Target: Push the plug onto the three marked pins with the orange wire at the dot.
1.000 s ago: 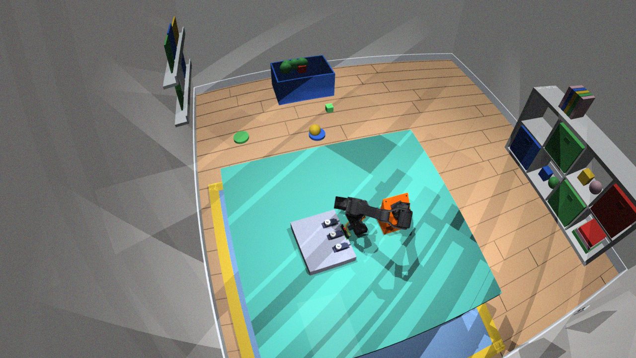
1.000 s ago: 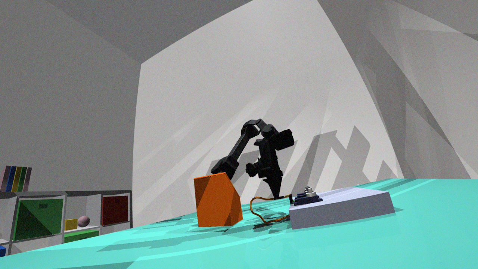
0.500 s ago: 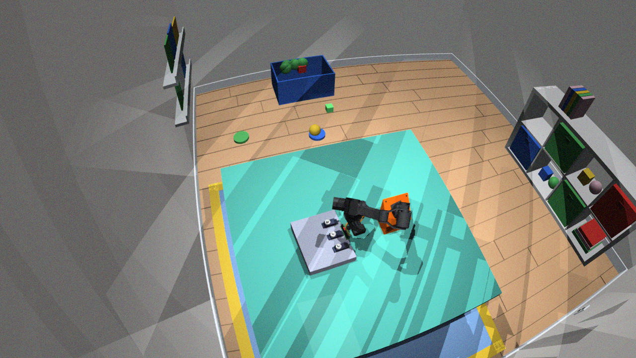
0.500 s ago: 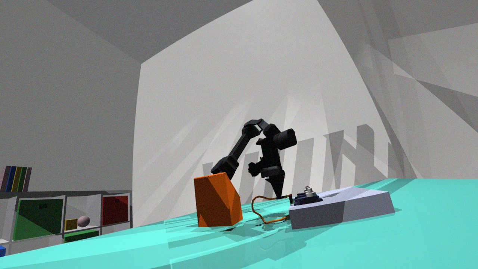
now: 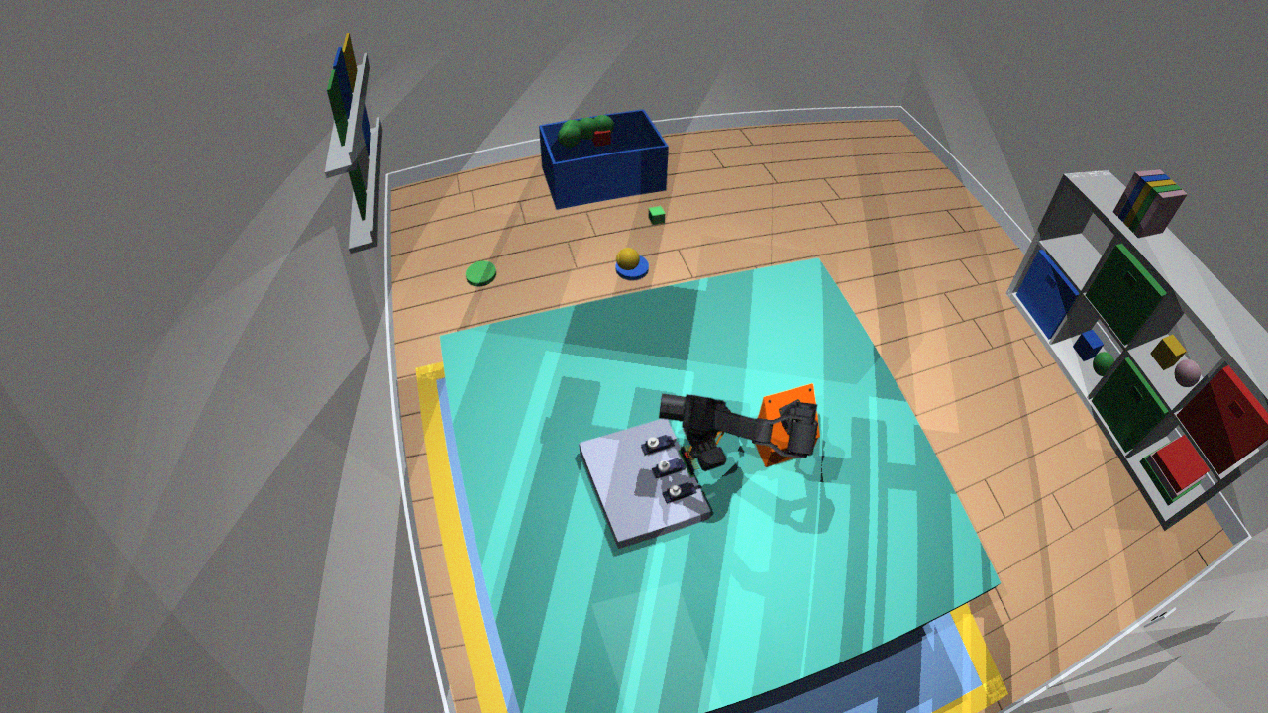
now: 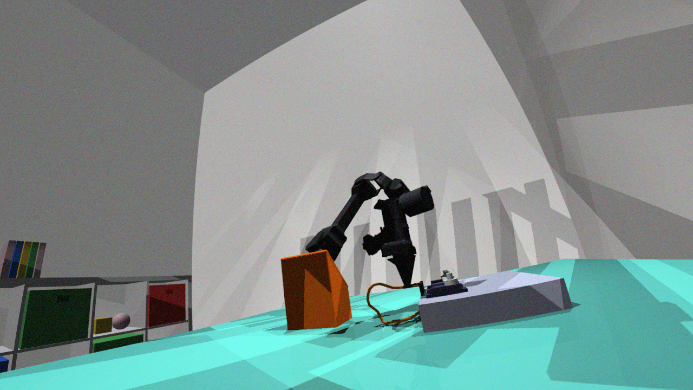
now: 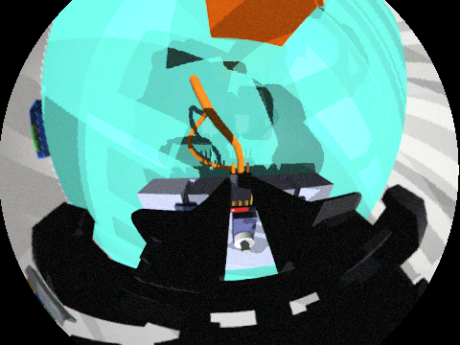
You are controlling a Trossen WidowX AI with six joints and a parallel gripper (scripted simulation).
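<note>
Right now the red band is 3 cm ahead of my gripper tip. From my gripper tip the other things lie so: grey printed holder 19 cm ahead, 5 cm below; servo 8 cm ahead, 2 cm below.
</note>
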